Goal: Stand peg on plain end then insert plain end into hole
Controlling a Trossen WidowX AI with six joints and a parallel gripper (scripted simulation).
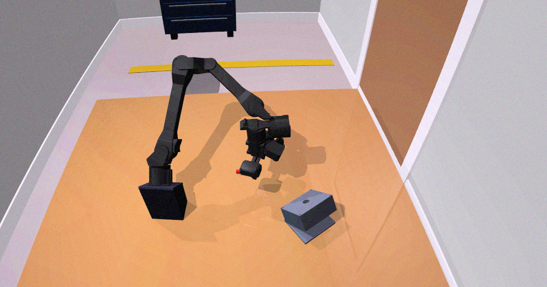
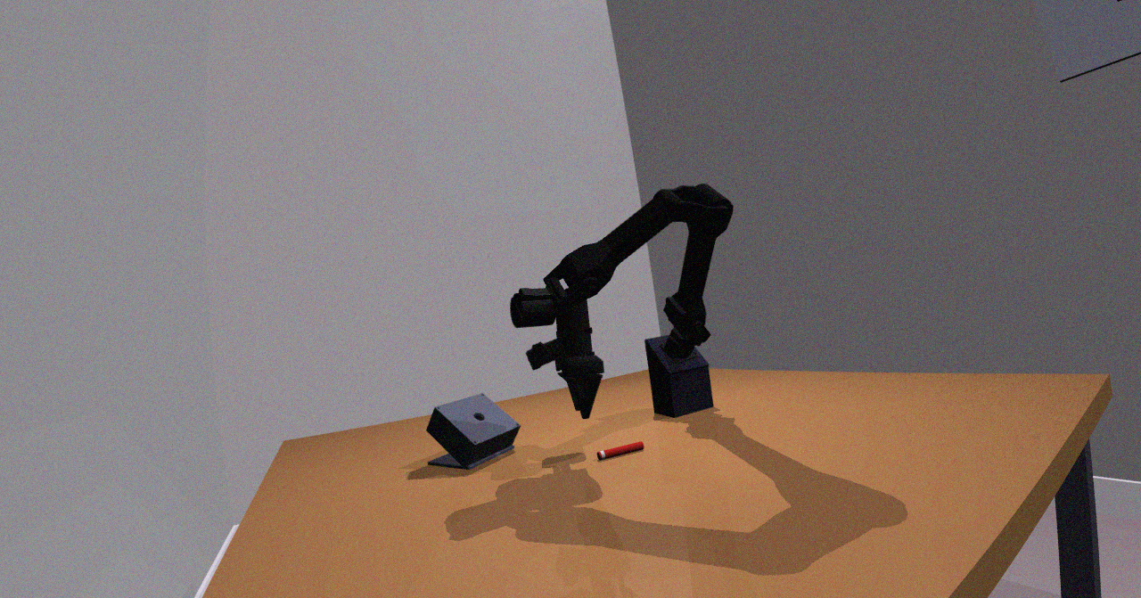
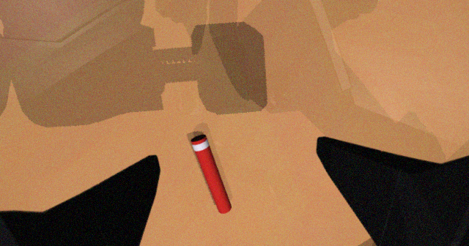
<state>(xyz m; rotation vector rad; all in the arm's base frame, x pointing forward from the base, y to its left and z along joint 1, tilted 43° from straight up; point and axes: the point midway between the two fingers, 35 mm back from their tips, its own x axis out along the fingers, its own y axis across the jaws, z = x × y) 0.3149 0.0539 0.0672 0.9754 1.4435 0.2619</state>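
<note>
My gripper tip is now 7 cm above the red peg, 4 cm to the right of it and 2 cm past it. The rest, counted from my gripper tip: sloped grey panel (17 cm to the right, 14 cm ahead, 2 cm below).
</note>
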